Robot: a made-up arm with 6 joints. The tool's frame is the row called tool.
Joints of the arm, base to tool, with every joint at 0 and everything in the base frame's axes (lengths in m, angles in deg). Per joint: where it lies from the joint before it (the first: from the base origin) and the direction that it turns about. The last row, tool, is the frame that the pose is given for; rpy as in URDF.
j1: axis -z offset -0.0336 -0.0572 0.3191
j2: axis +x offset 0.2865 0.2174 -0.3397
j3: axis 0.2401 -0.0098 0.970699 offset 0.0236 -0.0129 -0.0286
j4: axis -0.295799 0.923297 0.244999 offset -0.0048 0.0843 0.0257
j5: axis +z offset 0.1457 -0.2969 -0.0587
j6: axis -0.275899 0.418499 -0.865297 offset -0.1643 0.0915 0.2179
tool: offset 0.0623 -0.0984 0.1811 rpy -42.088 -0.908 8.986
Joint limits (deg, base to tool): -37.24..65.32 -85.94..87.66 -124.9..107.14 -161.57..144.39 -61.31..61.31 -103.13..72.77
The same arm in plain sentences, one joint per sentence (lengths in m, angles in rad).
The arm has six revolute joints in a row. What follows holds with every joint at zero, and every direction is one of the base frame's. The first joint is mounted 0.0336 m along -x and 0.0572 m along -y and 0.3191 m along +z from the base frame's origin and turns about -z, from -0.65 to 1.14 rad. The second joint is mounted 0.2865 m along +x and 0.2174 m along +y and 0.3397 m along -z from the first joint and turns about +x, from -1.4999 to 1.53 rad. The third joint is mounted 0.0236 m along +x and 0.0129 m along -y and 0.0286 m along -z from the second joint and turns about the direction (0.2401, -0.0098, 0.970699), from -2.1799 to 1.8699 rad. The fourth joint is mounted 0.0048 m along -x and 0.0843 m along +y and 0.0257 m along +z from the third joint and turns about the direction (-0.295799, 0.923297, 0.244999), from -2.8199 to 2.5201 rad. The fifth joint is mounted 0.1457 m along +x and 0.2969 m along -y and 0.0587 m along -z from the fourth joint and turns about +z, from -1.0701 to 1.0701 rad. The sixth joint is mounted 0.1643 m along -x and 0.0915 m along +y and 0.2179 m along +z from the fifth joint and turns about the direction (-0.275899, 0.418499, -0.865297), from -1.8 to 1.2701 rad. The tool frame, which is the frame that the pose is given for, is mounted 0.0623 m along +x and 0.0984 m along -y and 0.1811 m along +z from the sixth joint; its axes are the base frame's turned by roll -0.7346, pitch -0.0158 and yaw 0.1568 rad (as in URDF: about the fixed x, then y, then z).
